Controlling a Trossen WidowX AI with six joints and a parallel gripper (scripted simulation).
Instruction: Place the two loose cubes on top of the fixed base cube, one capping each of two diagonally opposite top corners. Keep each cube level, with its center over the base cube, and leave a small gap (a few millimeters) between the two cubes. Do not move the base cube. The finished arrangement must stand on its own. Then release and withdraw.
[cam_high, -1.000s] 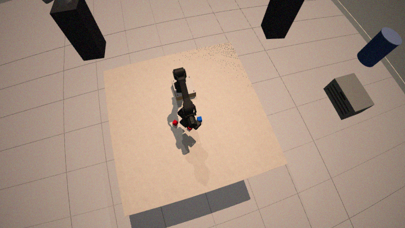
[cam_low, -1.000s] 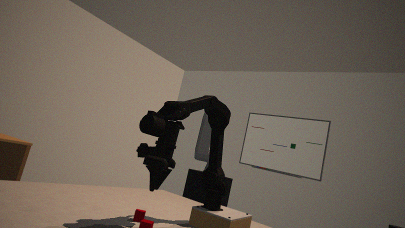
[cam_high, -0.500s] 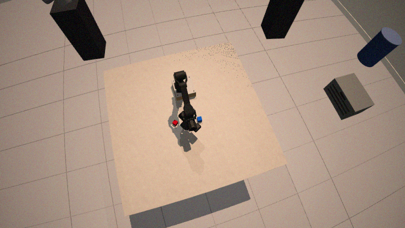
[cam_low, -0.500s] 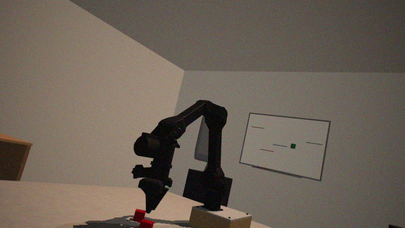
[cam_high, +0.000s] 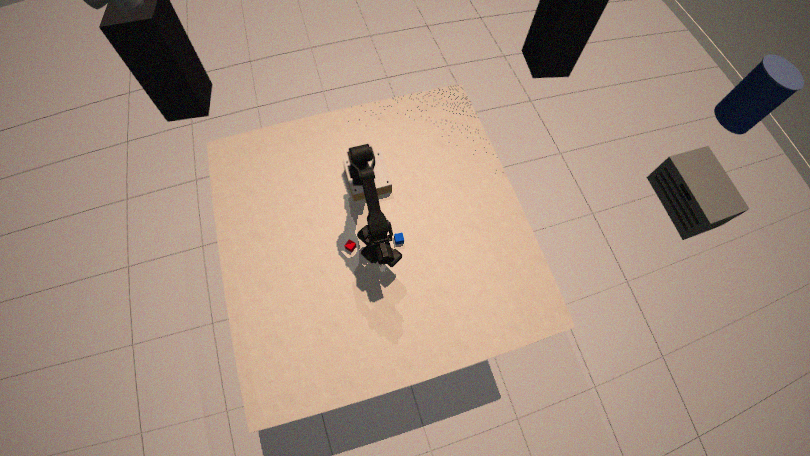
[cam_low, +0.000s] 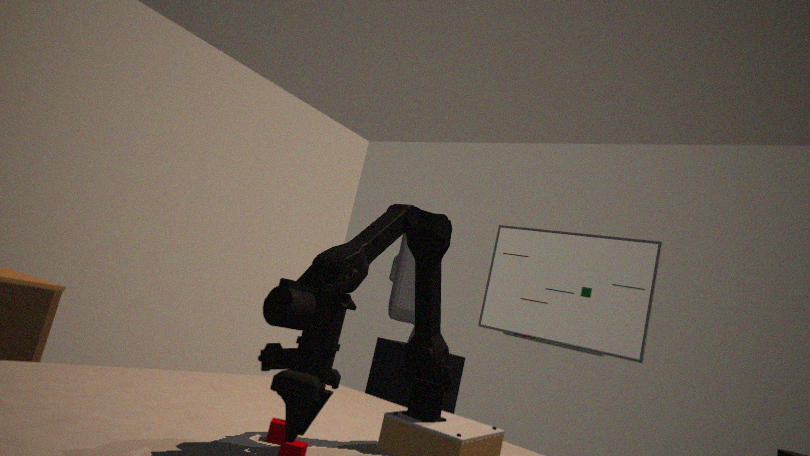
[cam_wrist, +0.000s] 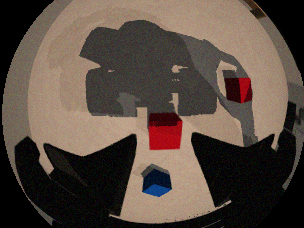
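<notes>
The blue cube is 9 cm to the left of my gripper tip, 6 cm behind it and 2 cm below it. From my gripper tip the other things lie so: red cube 11 cm to the right, 6 cm behind, 2 cm below.
</notes>
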